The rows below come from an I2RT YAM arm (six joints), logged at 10 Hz.
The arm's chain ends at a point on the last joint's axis. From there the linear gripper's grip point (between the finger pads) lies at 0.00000 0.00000 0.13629 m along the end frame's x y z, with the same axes.
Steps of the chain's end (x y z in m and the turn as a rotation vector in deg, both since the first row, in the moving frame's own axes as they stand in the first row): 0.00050 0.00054 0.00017 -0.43 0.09 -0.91; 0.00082 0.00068 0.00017 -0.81 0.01 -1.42; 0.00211 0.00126 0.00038 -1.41 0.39 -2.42; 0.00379 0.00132 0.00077 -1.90 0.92 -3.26; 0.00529 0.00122 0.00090 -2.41 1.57 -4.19; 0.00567 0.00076 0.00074 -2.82 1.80 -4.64; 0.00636 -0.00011 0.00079 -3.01 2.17 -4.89; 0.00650 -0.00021 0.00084 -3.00 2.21 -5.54; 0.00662 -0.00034 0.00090 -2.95 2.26 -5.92
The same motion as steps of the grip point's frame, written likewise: 0.00072 0.00156 0.00017 -0.43 0.09 -0.91; 0.00087 0.00261 0.00016 -0.81 0.01 -1.42; 0.00311 0.00459 0.00034 -1.41 0.39 -2.42; 0.00611 0.00577 0.00068 -1.90 0.92 -3.26; 0.00923 0.00681 0.00073 -2.41 1.57 -4.19; 0.01022 0.00728 0.00051 -2.82 1.80 -4.64; 0.01182 0.00682 0.00050 -3.01 2.17 -4.89; 0.01209 0.00666 0.00055 -3.00 2.21 -5.54; 0.01234 0.00638 0.00061 -2.95 2.26 -5.92
